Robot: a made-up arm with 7 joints.
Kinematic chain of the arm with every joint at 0, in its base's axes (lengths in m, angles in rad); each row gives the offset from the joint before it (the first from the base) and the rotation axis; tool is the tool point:
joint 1: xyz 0 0.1 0 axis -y
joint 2: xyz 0 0.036 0 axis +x
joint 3: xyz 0 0 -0.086 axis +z
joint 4: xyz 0 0 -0.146 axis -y
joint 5: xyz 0 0 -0.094 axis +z
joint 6: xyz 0 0 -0.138 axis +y
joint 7: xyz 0 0 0 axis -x
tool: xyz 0 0 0
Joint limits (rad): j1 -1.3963..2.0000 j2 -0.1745..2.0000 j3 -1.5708..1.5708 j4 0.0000..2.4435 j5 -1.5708..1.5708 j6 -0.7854..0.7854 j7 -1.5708..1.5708
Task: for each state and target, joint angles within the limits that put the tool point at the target. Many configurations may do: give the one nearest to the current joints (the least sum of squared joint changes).
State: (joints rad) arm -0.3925 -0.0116 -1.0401 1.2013 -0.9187 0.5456 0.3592
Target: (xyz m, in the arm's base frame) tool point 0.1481 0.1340 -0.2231
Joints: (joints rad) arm -0.2415 0.5384 -0.4475 1.9112 -0.9187 0.5456 0.3592
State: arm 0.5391 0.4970 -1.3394 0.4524 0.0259 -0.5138 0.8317
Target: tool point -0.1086 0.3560 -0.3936
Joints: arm -0.2759 0.5226 -1.3655 0.0580 0.0259 -0.5138 0.8317
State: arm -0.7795 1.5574 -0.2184 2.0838 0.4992 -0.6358 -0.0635
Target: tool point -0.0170 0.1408 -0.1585
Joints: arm -0.9589 1.0676 -0.6416 2.4399 0.4992 -0.6358 -0.0635
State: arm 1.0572 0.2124 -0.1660 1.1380 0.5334 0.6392 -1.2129
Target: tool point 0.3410 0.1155 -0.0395
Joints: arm 0.7524 0.1661 -0.2787 1.4720 0.5334 0.6392 -1.2129
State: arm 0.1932 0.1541 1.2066 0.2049 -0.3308 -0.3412 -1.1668
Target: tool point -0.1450 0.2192 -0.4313
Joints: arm -0.3498 0.1063 1.2465 0.1573 -0.3308 -0.3412 -1.1668
